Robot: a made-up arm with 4 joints.
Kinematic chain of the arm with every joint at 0, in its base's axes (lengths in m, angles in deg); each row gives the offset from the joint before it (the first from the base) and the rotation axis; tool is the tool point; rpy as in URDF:
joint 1: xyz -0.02 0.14 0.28 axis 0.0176 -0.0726 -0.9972
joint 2: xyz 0 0.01 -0.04 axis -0.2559 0.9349 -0.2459
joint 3: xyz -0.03 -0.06 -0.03 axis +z
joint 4: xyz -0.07 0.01 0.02 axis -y
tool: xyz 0.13 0.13 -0.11 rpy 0 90 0
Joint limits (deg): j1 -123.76..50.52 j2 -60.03..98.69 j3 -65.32..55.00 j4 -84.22..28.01
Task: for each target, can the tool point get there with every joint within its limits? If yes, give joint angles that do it. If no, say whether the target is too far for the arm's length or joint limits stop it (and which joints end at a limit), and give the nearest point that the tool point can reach.
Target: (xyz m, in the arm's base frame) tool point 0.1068 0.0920 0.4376
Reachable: no: joint limits stop it (at a limit: joint 2, joint 4) | nearest point 0.0913 0.0923 0.3316 | short by 0.107 m
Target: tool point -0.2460 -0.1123 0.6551
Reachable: no: too far | nearest point -0.1485 -0.0048 0.4791 | short by 0.228 m
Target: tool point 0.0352 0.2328 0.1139
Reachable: yes | joints -38.31 -7.66 -38.76 -6.81
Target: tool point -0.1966 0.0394 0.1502
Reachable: yes | joints -47.90 31.36 28.78 -34.58
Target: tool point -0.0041 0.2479 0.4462
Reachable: no: joint limits stop it (at a limit: joint 1, joint 2, joint 4) | nearest point -0.0305 0.3130 0.4768 | short by 0.077 m
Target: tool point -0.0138 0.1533 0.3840
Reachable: no: joint limits stop it (at a limit: joint 2, joint 4) | nearest point 0.0675 0.2057 0.3194 | short by 0.116 m
